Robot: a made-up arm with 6 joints. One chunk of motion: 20 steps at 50 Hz.
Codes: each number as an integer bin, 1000 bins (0 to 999) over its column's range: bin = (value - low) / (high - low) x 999, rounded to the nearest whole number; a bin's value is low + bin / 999 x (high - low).
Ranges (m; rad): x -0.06..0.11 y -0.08..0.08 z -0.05..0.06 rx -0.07..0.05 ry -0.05..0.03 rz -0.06..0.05
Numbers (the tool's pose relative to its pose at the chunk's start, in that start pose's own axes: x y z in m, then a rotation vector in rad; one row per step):
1: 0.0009 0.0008 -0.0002 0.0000 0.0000 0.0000
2: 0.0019 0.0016 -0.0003 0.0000 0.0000 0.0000
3: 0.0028 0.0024 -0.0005 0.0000 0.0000 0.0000
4: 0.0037 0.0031 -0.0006 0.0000 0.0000 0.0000
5: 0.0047 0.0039 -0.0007 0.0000 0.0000 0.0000
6: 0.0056 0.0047 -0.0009 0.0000 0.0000 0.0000
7: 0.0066 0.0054 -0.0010 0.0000 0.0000 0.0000
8: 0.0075 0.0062 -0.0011 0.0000 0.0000 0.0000
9: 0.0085 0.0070 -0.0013 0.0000 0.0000 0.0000
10: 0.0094 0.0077 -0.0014 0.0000 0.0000 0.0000
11: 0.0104 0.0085 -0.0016 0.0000 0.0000 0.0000
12: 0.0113 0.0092 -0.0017 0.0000 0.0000 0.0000
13: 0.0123 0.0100 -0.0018 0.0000 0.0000 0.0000
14: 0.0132 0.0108 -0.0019 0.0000 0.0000 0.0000
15: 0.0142 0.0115 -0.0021 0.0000 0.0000 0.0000
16: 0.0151 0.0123 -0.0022 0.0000 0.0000 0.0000
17: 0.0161 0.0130 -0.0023 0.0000 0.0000 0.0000
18: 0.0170 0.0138 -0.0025 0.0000 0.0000 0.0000
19: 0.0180 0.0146 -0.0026 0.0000 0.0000 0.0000
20: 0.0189 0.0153 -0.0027 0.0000 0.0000 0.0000
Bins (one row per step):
1: 358 504 452 583 624 545
2: 364 509 451 583 624 545
3: 369 514 450 583 624 545
4: 374 519 449 583 624 545
5: 380 524 448 583 624 545
6: 385 529 446 583 624 545
7: 391 533 445 583 624 545
8: 397 538 444 583 624 545
9: 403 543 442 583 624 545
10: 408 548 441 583 624 545
11: 414 553 440 583 624 545
12: 419 557 439 583 624 545
13: 425 562 438 583 624 545
14: 430 567 437 583 624 545
15: 436 571 435 583 624 545
16: 441 576 434 583 624 545
17: 447 581 433 583 624 545
18: 452 586 431 583 624 545
19: 458 591 430 583 624 545
20: 464 595 430 583 624 545

